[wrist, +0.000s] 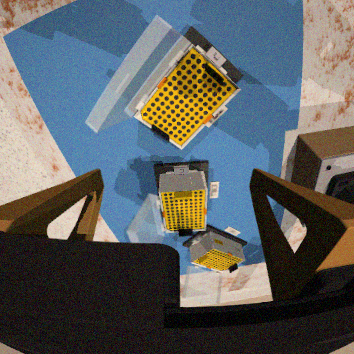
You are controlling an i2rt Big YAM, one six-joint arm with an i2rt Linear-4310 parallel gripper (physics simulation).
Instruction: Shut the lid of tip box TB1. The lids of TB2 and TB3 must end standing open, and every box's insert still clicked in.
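Frame: origin at the arm's base, x right, y down, z ahead, level; millimetres.
Where they show: gripper, fingertip midpoint: point(176, 176); arm's base, origin of the base link: point(341, 194).
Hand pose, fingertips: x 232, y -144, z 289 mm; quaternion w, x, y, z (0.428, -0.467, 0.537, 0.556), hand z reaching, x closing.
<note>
Things, the pixels of their top centre, and the offset from my fingertips. "pt": a spot on its surface instead. Level surfaces: height alone.
- middle box, middle of its top: point(184, 218) dx -228, dy +157, dz +26 mm
- lowest box, middle of its top: point(219, 266) dx -444, dy +157, dz -28 mm
- faint clear lid, surface spot: point(197, 285) pt dx -483, dy +127, dz +36 mm
- blue mat, its level: dy +231 mm
Three tip boxes with yellow, hole-filled inserts stand on the blue mat. The largest in view point(187, 97) is at the top, turned diagonally; its clear lid point(122, 82) stands open on its left. The middle box point(183, 210) has its clear lid point(144, 220) open on its left. The lowest box point(217, 252) is turned and has a faint clear lid point(197, 285) open below it. The inserts look seated in their boxes. The box labels are too small to read, so I cannot tell which is TB1. My gripper point(176, 176) is open and empty, with its fingertips spread either side of the middle box in view.
The blue mat point(55, 65) lies on a pale, rust-stained surface point(327, 75). A brown block-like unit point(320, 147) with a grey face and a black part stands at the right edge. Small white cards point(214, 190) point(232, 231) lie beside the middle and lowest boxes.
</note>
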